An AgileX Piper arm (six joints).
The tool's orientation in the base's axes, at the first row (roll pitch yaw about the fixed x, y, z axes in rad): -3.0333 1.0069 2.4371
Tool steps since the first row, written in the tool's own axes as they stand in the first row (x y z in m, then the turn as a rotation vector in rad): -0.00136 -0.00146 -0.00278 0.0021 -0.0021 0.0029; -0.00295 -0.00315 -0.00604 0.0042 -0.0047 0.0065; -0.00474 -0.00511 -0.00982 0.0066 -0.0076 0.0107; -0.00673 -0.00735 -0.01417 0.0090 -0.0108 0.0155; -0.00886 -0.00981 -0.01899 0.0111 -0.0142 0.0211; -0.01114 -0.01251 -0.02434 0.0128 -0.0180 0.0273; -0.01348 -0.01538 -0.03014 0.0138 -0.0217 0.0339; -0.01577 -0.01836 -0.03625 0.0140 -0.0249 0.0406; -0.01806 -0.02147 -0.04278 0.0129 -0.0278 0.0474; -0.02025 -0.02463 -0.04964 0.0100 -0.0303 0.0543
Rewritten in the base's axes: -0.00207 0.00025 0.00271 -0.0007 -0.0026 -0.0032; -0.00449 0.00056 0.00588 -0.0014 -0.0059 -0.0067; -0.00731 0.00094 0.00952 -0.0020 -0.0097 -0.0108; -0.01058 0.00142 0.01364 -0.0025 -0.0141 -0.0152; -0.01422 0.00198 0.01815 -0.0026 -0.0193 -0.0198; -0.01827 0.00266 0.02307 -0.0025 -0.0252 -0.0243; -0.02267 0.00348 0.02830 -0.0018 -0.0316 -0.0284; -0.02735 0.00443 0.03365 -0.0003 -0.0380 -0.0320; -0.03236 0.00556 0.03924 0.0019 -0.0446 -0.0345; -0.03763 0.00689 0.04491 0.0053 -0.0517 -0.0356
